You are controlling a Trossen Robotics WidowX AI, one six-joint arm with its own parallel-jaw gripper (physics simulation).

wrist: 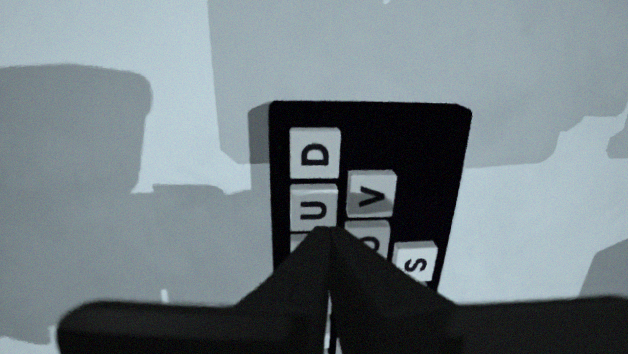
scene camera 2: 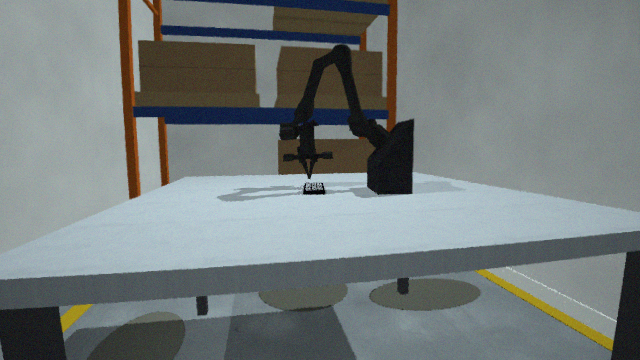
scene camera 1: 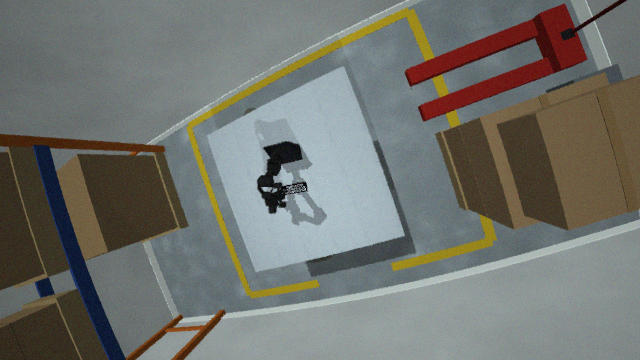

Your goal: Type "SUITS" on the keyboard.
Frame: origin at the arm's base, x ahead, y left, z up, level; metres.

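Where they show: gripper, fingertip midpoint: point(wrist: 327, 239) point(scene camera 2: 309, 179) point(scene camera 1: 284, 192); arm's base at its link origin: point(scene camera 2: 384, 141) point(scene camera 1: 275, 155).
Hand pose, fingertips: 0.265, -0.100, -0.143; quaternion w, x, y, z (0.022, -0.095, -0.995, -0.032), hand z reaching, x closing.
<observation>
Each offset is from my fingertips to the centre of the thing, as dx, dy, dz. Level surfaces: height alone.
The small black keyboard @[-0.004, +0.071, -0.024] point(scene camera 1: 295, 188) point(scene camera 2: 314, 188) point(wrist: 430, 142) with white letter keys lies on the table. In the wrist view its keys D @[-0.001, -0.023, -0.017] point(wrist: 315, 153), U @[+0.003, -0.003, -0.017] point(wrist: 313, 209), V @[-0.018, -0.004, -0.017] point(wrist: 371, 194) and S @[-0.033, +0.030, -0.017] point(wrist: 415, 262) show, turned sideways. The O key @[-0.015, +0.016, -0.017] point(wrist: 371, 243) is partly covered by a finger. The key below U is mostly hidden, and the I and T keys cannot be made out. My gripper point(scene camera 2: 309, 177) point(wrist: 327, 239) is shut and empty, pointing down. Its tips look a little above the keyboard, and in the wrist view they overlap the lower right edge of U.
The white table @[dz -0.032] point(scene camera 1: 350, 200) point(scene camera 2: 200, 235) carries the arm's black base point(scene camera 1: 285, 152) point(scene camera 2: 392, 162). An orange and blue rack point(scene camera 2: 392, 65) with cardboard boxes stands behind. A red pallet jack point(scene camera 1: 560, 37) and large cardboard boxes point(scene camera 1: 580, 165) are on the right in the first scene view.
</observation>
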